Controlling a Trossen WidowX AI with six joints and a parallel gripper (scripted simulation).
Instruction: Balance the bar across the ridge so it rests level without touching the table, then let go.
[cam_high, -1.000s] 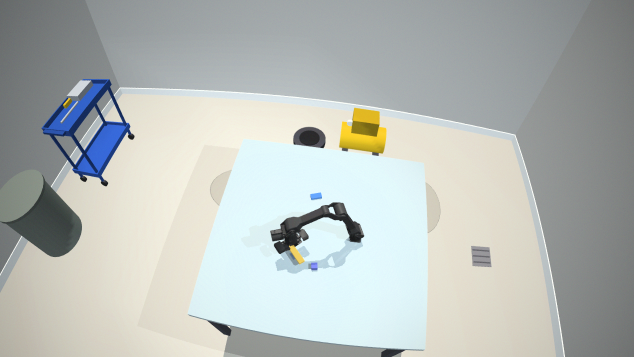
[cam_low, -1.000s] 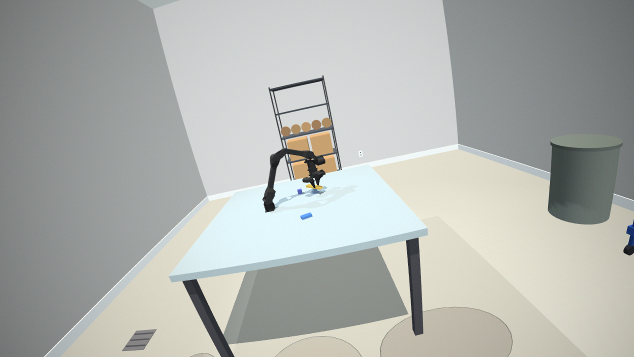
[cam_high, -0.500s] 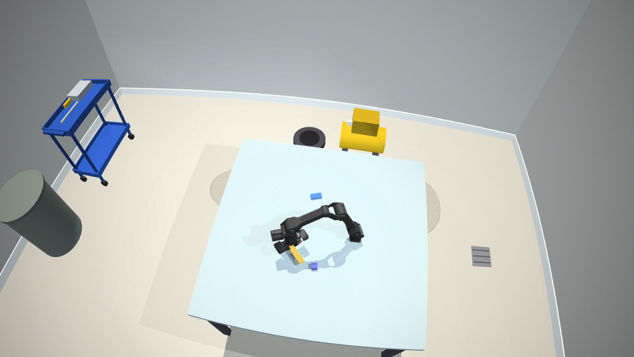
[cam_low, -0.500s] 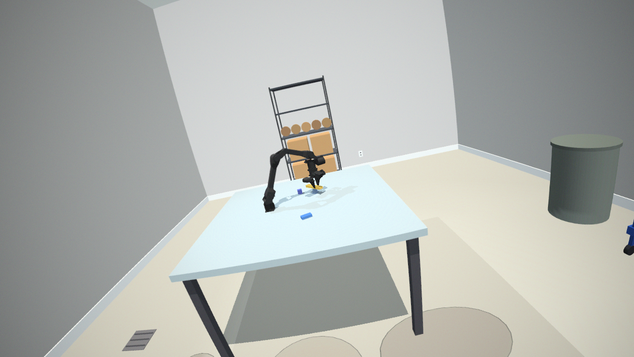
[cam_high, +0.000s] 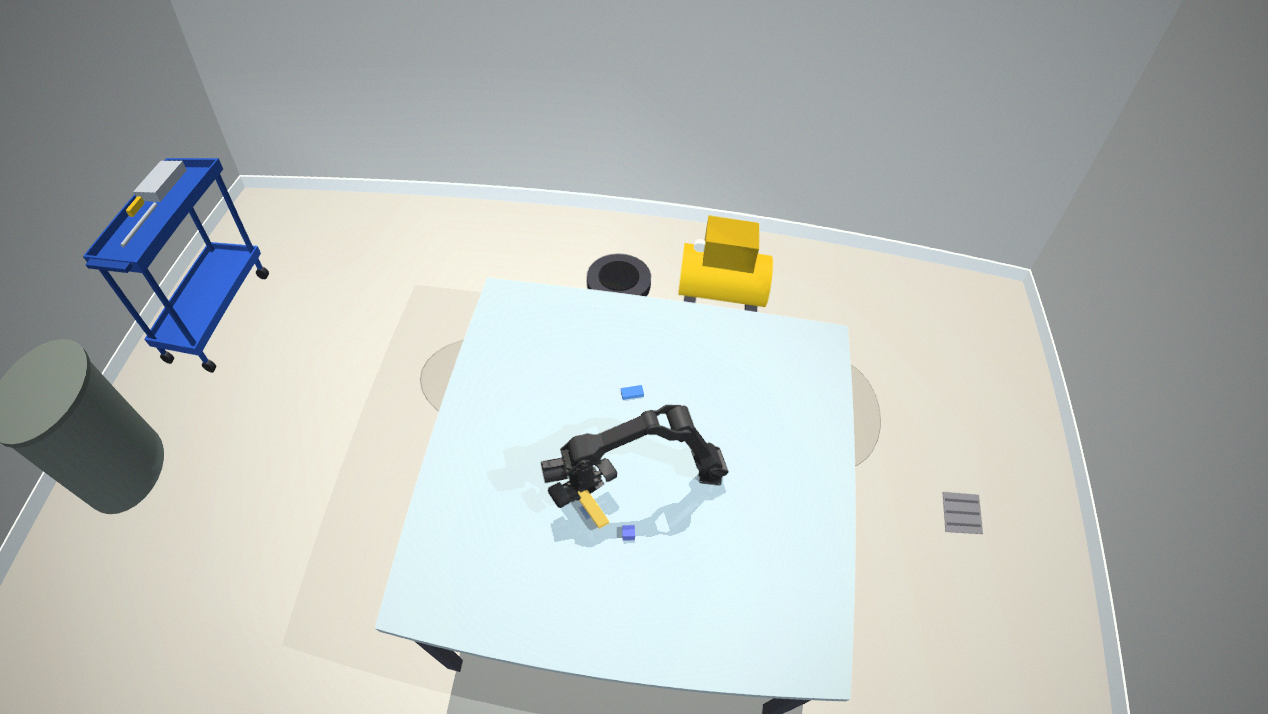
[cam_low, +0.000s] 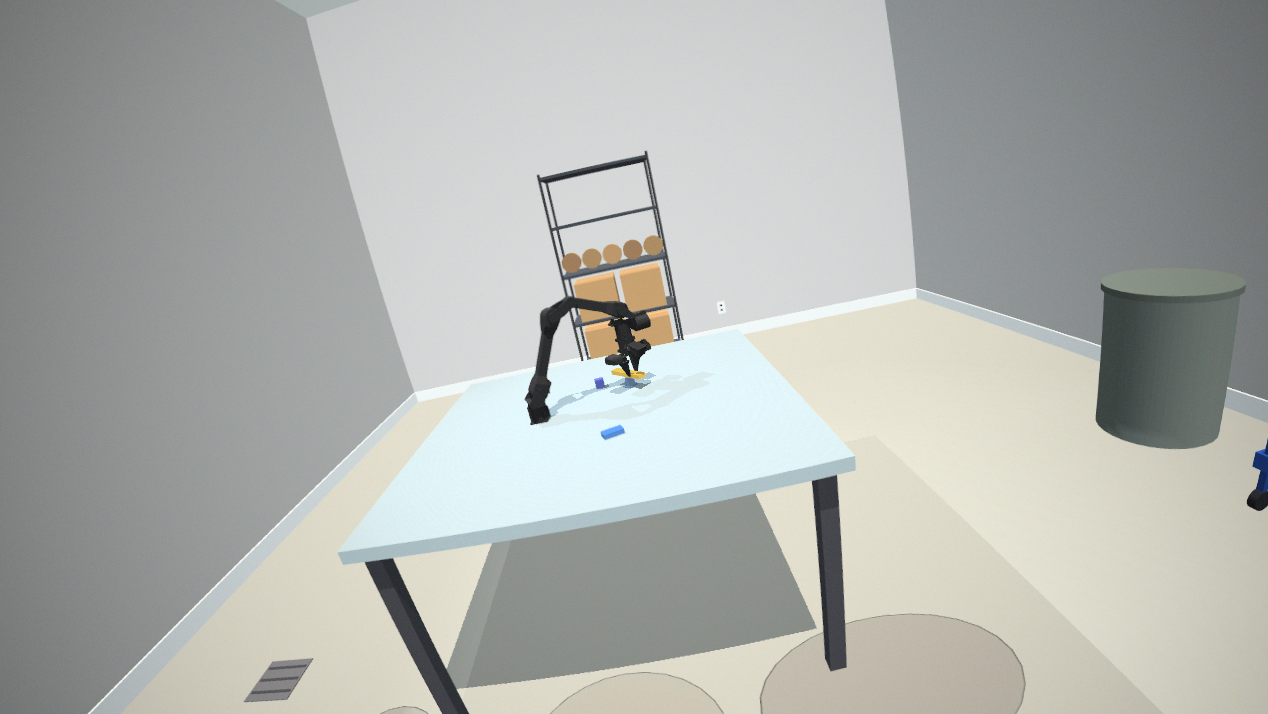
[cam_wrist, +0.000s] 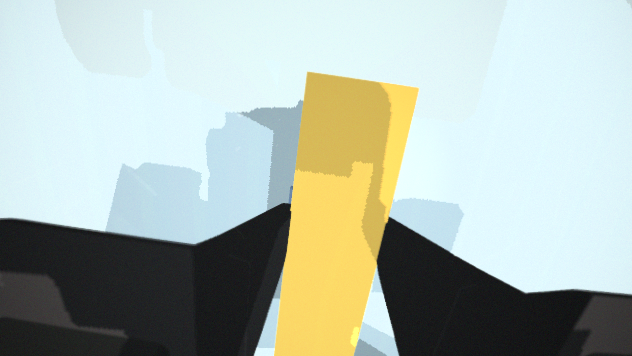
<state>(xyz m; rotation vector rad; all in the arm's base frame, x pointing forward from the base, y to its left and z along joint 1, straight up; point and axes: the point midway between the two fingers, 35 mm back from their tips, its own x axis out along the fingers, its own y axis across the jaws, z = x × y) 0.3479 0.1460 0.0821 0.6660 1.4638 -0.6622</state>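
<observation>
The yellow bar lies 20 mm to the left of my gripper tip and 20 mm behind it. Also, from my gripper tip: cube 140 mm behind, 80 mm to the left, 30 mm below.
</observation>
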